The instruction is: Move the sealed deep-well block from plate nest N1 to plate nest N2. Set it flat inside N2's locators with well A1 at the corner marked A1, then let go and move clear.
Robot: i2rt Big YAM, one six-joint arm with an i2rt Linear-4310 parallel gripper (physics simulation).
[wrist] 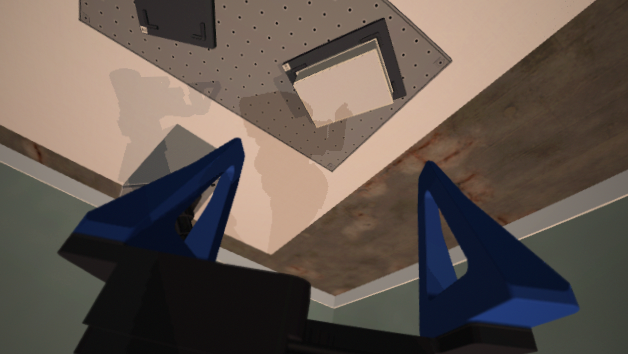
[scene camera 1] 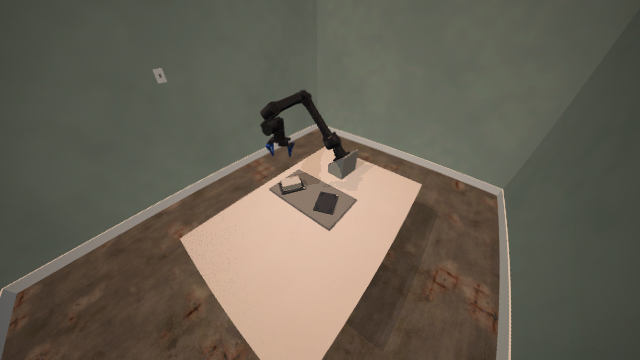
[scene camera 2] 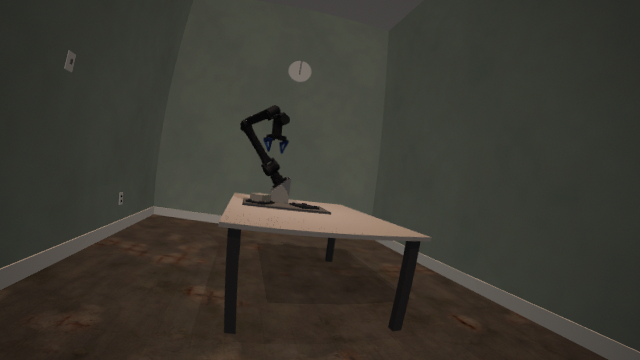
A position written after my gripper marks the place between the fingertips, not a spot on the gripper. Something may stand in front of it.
Observation:
My gripper [wrist: 330, 157] is open and holds nothing. A pale block [wrist: 354, 81] rests on a dark nest plate [wrist: 378, 29]. Also in view: a dark nest plate [wrist: 200, 30] and a grey perforated plate [scene camera 1: 305, 200].
The grey perforated plate shows as well in the wrist view [wrist: 244, 72].

